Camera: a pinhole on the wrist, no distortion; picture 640 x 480 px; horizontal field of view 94.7 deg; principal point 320.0 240.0 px. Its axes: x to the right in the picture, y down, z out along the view. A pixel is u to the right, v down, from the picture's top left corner.
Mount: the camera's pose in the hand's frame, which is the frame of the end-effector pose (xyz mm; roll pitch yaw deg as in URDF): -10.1 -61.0 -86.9 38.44 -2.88 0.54
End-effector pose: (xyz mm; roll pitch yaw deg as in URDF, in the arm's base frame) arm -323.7 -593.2 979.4 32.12 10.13 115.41
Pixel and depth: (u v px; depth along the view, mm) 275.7 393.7 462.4
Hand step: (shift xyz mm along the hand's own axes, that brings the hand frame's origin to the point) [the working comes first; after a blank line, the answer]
In the camera's frame: -69.5 241.1 462.4

-104.3 -160.5 421.0
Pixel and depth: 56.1 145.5 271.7
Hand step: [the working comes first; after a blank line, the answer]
In the camera's frame: -243.2 -87.1 271.7

-258.8 -300.5 59.3
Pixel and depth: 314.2 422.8 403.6
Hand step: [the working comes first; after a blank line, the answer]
In the camera's frame: -7.9 250.3 403.6

-41.2 -116.2 383.8
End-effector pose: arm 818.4 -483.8 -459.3 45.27 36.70 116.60
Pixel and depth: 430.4 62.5 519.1
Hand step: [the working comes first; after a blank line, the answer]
In the camera's frame: 194.4 -312.6 519.1

178.7 -626.8 134.9
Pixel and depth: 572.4 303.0 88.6
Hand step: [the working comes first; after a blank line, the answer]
In the camera's frame: 75.9 18.9 88.6

62.0 -100.6 -2.0
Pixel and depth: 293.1 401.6 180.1
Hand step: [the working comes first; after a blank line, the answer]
In the camera's frame: -16.4 98.7 180.1

-36.4 -95.9 114.5
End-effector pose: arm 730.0 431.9 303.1 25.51 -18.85 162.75
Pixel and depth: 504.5 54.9 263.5
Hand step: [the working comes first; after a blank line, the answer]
In the camera's frame: 164.9 -165.5 263.5

152.2 -352.9 24.8
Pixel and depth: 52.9 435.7 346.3
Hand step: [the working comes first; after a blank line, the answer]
In the camera's frame: -313.8 229.9 346.3

-344.0 -99.4 311.0
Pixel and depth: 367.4 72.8 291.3
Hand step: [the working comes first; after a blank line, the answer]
In the camera's frame: 46.8 -165.2 291.3

33.3 -371.1 40.7
